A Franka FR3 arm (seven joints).
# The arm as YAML. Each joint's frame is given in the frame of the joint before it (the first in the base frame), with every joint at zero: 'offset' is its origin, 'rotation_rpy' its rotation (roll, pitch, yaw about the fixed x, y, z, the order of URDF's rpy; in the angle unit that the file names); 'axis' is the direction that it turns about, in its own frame. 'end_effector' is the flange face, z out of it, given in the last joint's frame.
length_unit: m
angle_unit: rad
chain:
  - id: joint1
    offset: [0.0, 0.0, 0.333]
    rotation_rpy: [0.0, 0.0, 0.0]
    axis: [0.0, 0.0, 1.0]
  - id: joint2
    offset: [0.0, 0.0, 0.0]
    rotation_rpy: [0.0, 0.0, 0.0]
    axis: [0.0, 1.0, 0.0]
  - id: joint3
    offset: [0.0, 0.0, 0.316]
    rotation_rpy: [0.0, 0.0, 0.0]
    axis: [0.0, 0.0, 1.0]
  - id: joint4
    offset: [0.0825, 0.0, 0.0]
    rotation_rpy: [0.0, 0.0, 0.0]
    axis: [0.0, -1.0, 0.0]
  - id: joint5
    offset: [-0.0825, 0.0, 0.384]
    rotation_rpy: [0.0, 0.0, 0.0]
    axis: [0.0, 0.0, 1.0]
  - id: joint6
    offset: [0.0, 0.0, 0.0]
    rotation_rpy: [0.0, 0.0, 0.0]
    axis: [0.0, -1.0, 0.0]
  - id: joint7
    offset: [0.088, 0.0, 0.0]
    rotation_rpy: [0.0, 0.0, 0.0]
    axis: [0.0, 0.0, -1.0]
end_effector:
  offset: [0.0, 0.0, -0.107]
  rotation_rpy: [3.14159, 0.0, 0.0]
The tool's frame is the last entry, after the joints.
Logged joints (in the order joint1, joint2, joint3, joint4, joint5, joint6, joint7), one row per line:
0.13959 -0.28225 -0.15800 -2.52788 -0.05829 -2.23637 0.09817
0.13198 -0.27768 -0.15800 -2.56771 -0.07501 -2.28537 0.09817
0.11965 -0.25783 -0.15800 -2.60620 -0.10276 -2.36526 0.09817
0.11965 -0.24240 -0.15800 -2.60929 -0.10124 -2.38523 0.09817
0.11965 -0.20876 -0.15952 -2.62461 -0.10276 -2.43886 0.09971
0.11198 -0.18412 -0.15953 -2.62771 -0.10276 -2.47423 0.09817
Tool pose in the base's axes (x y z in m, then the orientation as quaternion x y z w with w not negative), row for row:
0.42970 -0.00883 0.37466 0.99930 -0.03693 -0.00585 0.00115
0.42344 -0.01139 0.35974 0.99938 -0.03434 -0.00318 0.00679
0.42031 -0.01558 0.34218 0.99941 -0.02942 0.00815 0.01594
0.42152 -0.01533 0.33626 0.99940 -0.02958 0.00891 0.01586
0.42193 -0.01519 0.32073 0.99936 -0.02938 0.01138 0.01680
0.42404 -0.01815 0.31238 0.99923 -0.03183 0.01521 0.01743
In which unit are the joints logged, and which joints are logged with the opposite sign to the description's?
The joints are logged in radians. Opposite sign: joint6.
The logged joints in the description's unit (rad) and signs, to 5 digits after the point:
0.13959 -0.28225 -0.15800 -2.52788 -0.05829 2.23637 0.09817
0.13198 -0.27768 -0.15800 -2.56771 -0.07501 2.28537 0.09817
0.11965 -0.25783 -0.15800 -2.60620 -0.10276 2.36526 0.09817
0.11965 -0.24240 -0.15800 -2.60929 -0.10124 2.38523 0.09817
0.11965 -0.20876 -0.15952 -2.62461 -0.10276 2.43886 0.09971
0.11198 -0.18412 -0.15953 -2.62771 -0.10276 2.47423 0.09817

